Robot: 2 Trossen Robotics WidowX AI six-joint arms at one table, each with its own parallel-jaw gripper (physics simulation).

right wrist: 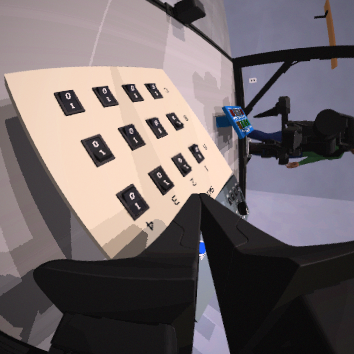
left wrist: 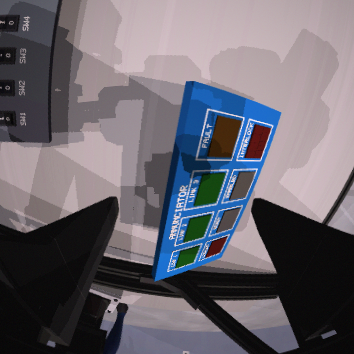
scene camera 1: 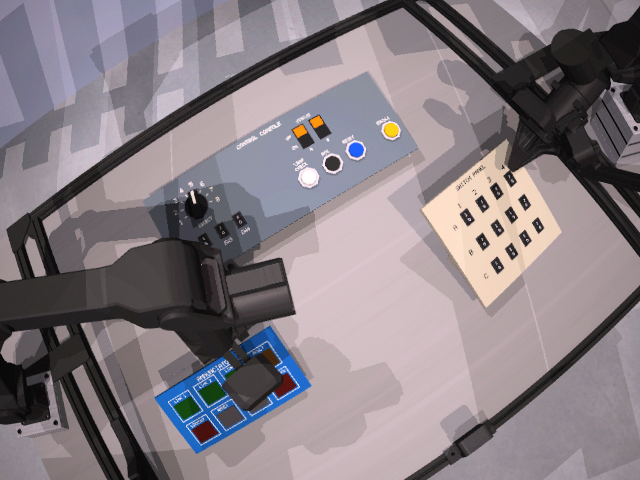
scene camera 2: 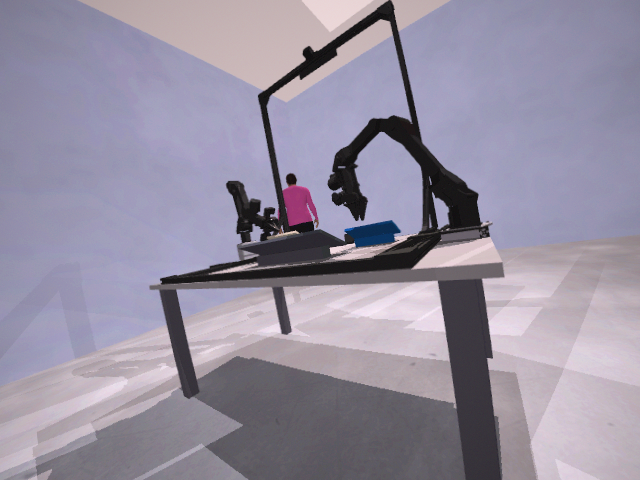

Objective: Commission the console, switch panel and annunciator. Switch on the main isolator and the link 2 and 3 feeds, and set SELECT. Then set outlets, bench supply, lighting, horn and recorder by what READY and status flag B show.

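Frame: origin at the left arm's base, x ahead, y left, z up, level; metres.
Seen in the pictures: left gripper, fingertip midpoint: point(right wrist: 254, 130) point(left wrist: 185, 204) point(scene camera 1: 226, 355) point(scene camera 2: 360, 220); right gripper, fingertip midpoint: point(right wrist: 197, 199) point(scene camera 1: 509, 169) point(scene camera 2: 279, 230); left arm's base, link origin: point(right wrist: 249, 147) point(left wrist: 94, 299) point(scene camera 1: 33, 404) point(scene camera 2: 466, 226); right arm's base, link origin: point(scene camera 2: 246, 242).
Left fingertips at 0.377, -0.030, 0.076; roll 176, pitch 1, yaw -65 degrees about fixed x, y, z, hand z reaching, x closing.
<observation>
Pixels of each thing's top centre, then the offset from my left fingertips to it, as dx, dy, dz. "*": a spot on its surface instead.
- grey control console, surface spot: point(scene camera 1: 258, 170) * +0.113, +0.265, -0.030
- Status flags A, surface spot: point(scene camera 1: 299, 131) * +0.190, +0.303, -0.022
- B, surface spot: point(scene camera 1: 316, 122) * +0.219, +0.310, -0.022
- blue annunciator, top centre: point(left wrist: 204, 221) point(scene camera 1: 222, 383) point(right wrist: 248, 122) point(scene camera 2: 369, 224) -0.021, -0.029, -0.021
The grey control console point(scene camera 1: 258, 170) point(scene camera 2: 294, 242) has its SELECT knob point(scene camera 1: 195, 205) pointing near 5. Status flags A point(scene camera 1: 299, 131) and B point(scene camera 1: 316, 122) show orange in their upper halves. The cream switch panel point(scene camera 1: 439, 209) point(right wrist: 60, 135) has rows A to C of rockers; their positions are hard to read. The blue annunciator point(scene camera 1: 266, 335) point(scene camera 2: 373, 235) point(left wrist: 195, 100) shows dark green, brown, dark red and grey windows; READY is grey. My left gripper point(scene camera 2: 359, 218) point(left wrist: 185, 204) is open above it. My right gripper point(scene camera 1: 510, 167) point(right wrist: 197, 199) is shut and empty near the A4 rocker.
White point(scene camera 1: 309, 177), black point(scene camera 1: 332, 163), blue point(scene camera 1: 355, 149) and yellow point(scene camera 1: 391, 130) buttons sit on the console. The left arm covers part of its lower left corner in scene camera 1. Black frame rails edge the table. A person in pink point(scene camera 2: 298, 206) stands behind it.
</observation>
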